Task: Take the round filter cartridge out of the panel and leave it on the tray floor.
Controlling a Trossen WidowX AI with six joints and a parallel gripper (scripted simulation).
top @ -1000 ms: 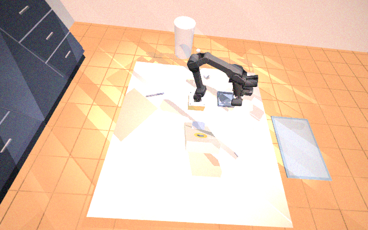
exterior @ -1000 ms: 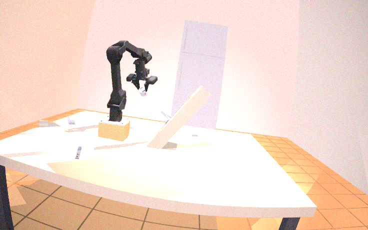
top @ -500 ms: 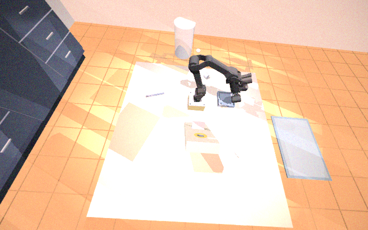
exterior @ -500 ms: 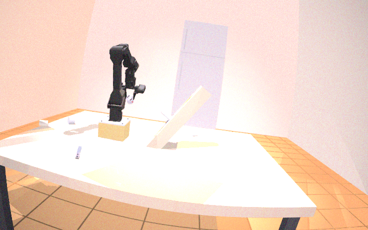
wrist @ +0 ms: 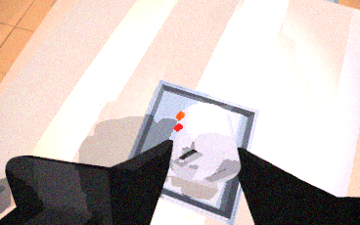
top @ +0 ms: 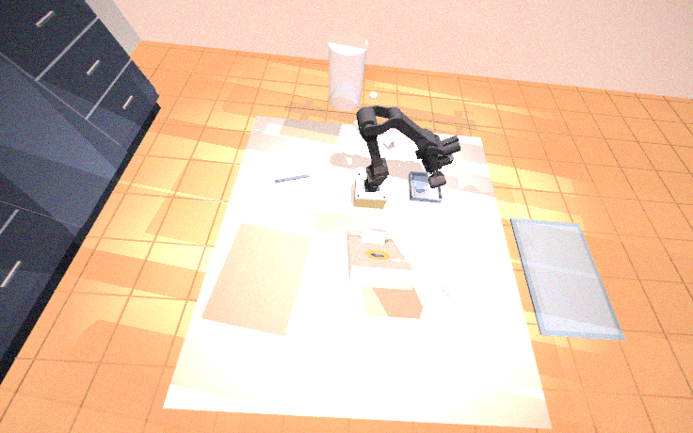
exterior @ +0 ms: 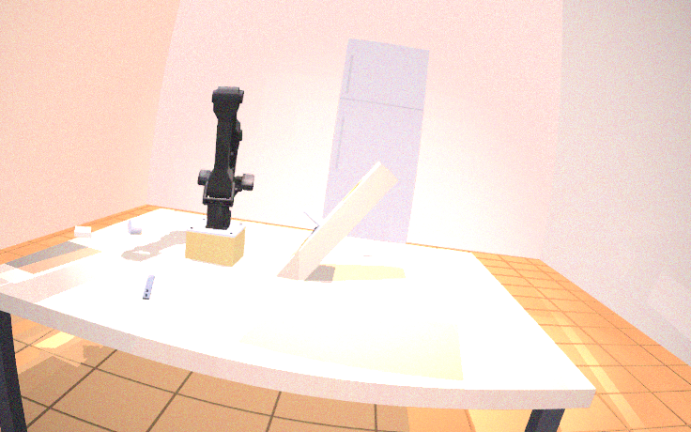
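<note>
The round white filter cartridge is right at my gripper tip. Also, from my gripper tip: cream service panel 34 cm ahead, 33 cm to the right, 3 cm above; then blue tray 1 cm to the left, 11 cm below.
</note>
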